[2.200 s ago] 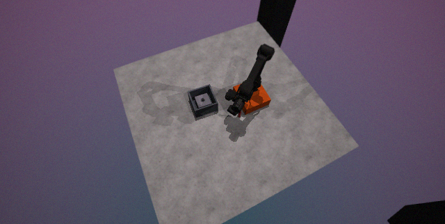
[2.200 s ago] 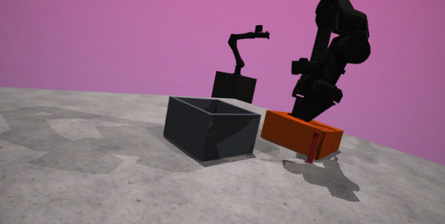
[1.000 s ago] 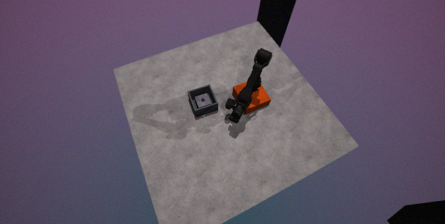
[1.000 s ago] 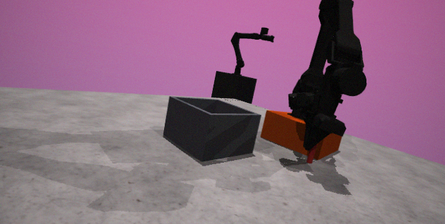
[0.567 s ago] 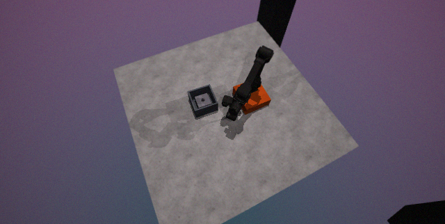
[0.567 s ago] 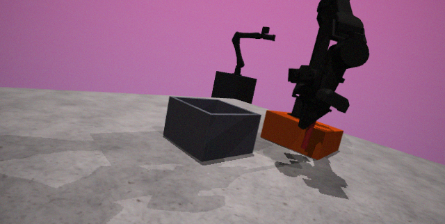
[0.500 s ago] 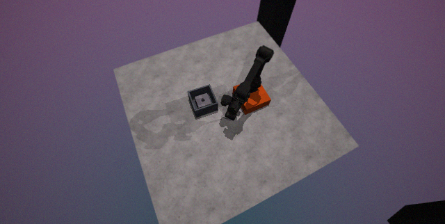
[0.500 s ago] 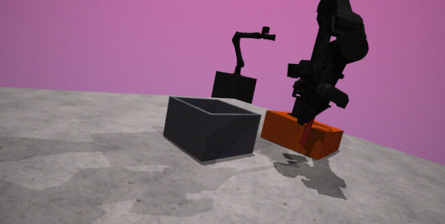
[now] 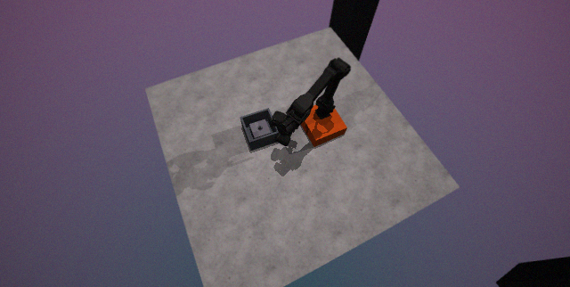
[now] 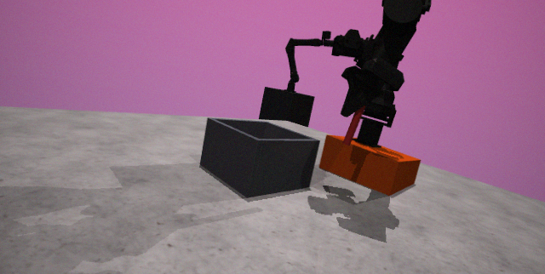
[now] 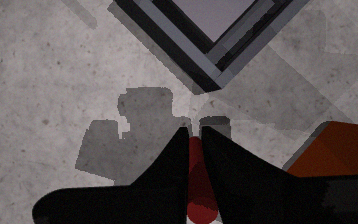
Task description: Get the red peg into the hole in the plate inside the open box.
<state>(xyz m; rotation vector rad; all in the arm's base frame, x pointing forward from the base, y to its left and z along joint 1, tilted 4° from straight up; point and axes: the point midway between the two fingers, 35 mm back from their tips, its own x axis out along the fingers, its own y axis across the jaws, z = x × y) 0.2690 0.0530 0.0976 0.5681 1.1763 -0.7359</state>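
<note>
Now: gripper tip 7 cm short of the plate, 13 cm to the left of it and 11 cm above it. The rest, counted from my gripper tip: dark box: 7 cm ahead, 13 cm to the right, 13 cm below; red peg: 2 cm behind, 2 cm to the left, 1 cm below.
</note>
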